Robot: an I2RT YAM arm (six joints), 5 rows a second.
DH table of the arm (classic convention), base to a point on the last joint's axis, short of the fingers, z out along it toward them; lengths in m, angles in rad. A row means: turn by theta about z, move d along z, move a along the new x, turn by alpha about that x. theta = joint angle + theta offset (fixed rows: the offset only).
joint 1: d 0.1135, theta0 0, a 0.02, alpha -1.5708
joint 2: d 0, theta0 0, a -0.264, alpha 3.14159
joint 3: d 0, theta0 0.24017, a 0.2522, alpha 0
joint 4: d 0, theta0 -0.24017, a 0.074, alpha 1.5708
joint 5: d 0, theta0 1.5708, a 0, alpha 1.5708
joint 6: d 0.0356, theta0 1.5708, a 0, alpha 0
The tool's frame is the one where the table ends.
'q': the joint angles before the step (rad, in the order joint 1, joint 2, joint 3, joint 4, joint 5, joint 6). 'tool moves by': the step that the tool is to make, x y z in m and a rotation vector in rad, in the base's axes. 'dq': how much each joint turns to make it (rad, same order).
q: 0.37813 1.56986 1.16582 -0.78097 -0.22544 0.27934
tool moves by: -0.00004 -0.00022 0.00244 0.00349 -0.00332 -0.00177
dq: -0.00078 -0.00363 0.00535 -0.00422 -0.00149 0.00172
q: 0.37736 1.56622 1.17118 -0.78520 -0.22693 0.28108
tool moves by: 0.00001 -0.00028 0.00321 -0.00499 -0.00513 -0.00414
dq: 0.00000 -0.00345 0.00913 -0.00934 0.00762 0.00137
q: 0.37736 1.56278 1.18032 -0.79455 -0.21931 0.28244
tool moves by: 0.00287 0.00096 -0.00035 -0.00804 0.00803 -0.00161
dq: 0.00000 0.01533 0.01578 -0.01093 0.00479 -0.00022
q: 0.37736 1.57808 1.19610 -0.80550 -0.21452 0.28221
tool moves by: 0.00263 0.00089 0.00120 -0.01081 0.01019 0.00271
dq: 0.00009 0.01502 0.02251 -0.02197 0.00489 -0.00486
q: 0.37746 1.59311 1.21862 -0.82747 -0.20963 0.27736
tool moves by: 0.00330 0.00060 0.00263 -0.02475 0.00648 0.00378
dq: -0.00010 0.01727 0.03149 -0.03158 0.01793 -0.01112
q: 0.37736 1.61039 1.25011 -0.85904 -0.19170 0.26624
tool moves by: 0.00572 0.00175 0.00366 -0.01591 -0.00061 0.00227
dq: -0.00004 0.02326 0.04043 -0.02383 0.01333 -0.00743
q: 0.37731 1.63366 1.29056 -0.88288 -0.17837 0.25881
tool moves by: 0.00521 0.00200 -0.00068 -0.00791 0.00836 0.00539
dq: 0.00006 0.02570 0.02680 -0.01294 0.00226 -0.00655
